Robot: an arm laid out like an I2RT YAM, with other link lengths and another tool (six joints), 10 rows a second.
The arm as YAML. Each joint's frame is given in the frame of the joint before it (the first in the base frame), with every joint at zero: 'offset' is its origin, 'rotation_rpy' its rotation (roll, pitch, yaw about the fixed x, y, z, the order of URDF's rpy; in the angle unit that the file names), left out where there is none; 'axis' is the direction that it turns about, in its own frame. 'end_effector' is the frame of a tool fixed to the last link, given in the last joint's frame.
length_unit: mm
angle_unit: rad
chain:
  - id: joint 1
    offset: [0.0, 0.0, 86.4]
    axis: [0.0, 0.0, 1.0]
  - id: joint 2
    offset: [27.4, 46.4, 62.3]
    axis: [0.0, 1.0, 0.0]
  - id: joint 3
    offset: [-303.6, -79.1, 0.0]
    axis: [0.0, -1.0, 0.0]
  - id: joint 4
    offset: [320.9, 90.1, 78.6]
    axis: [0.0, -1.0, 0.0]
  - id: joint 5
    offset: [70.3, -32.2, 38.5]
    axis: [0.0, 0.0, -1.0]
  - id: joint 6
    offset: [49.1, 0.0, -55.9]
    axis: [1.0, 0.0, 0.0]
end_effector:
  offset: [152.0, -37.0, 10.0]
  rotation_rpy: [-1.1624, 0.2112, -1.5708]
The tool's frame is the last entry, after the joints.
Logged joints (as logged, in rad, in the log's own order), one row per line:
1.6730, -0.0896, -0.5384, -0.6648, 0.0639, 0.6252
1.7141, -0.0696, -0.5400, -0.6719, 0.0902, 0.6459
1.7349, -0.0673, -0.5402, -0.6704, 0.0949, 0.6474
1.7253, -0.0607, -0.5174, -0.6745, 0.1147, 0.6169
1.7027, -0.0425, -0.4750, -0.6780, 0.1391, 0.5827
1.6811, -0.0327, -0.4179, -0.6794, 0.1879, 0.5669
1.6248, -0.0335, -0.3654, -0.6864, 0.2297, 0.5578
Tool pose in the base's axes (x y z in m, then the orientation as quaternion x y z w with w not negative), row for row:
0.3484, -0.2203, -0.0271, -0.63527, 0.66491, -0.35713, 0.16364
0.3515, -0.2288, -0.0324, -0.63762, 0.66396, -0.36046, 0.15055
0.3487, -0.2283, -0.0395, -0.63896, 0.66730, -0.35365, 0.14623
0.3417, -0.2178, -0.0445, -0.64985, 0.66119, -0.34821, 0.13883
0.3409, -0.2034, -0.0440, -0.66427, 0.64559, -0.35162, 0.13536
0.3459, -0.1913, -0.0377, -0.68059, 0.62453, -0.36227, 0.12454
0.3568, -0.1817, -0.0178, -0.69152, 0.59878, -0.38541, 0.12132
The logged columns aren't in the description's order. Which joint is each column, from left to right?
Columns, left to right: joint 2, joint 4, joint 1, joint 6, joint 5, joint 3.
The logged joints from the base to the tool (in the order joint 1, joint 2, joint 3, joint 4, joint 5, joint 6), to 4 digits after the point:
-0.5384, 1.6730, 0.6252, -0.0896, 0.0639, -0.6648
-0.5400, 1.7141, 0.6459, -0.0696, 0.0902, -0.6719
-0.5402, 1.7349, 0.6474, -0.0673, 0.0949, -0.6704
-0.5174, 1.7253, 0.6169, -0.0607, 0.1147, -0.6745
-0.4750, 1.7027, 0.5827, -0.0425, 0.1391, -0.6780
-0.4179, 1.6811, 0.5669, -0.0327, 0.1879, -0.6794
-0.3654, 1.6248, 0.5578, -0.0335, 0.2297, -0.6864

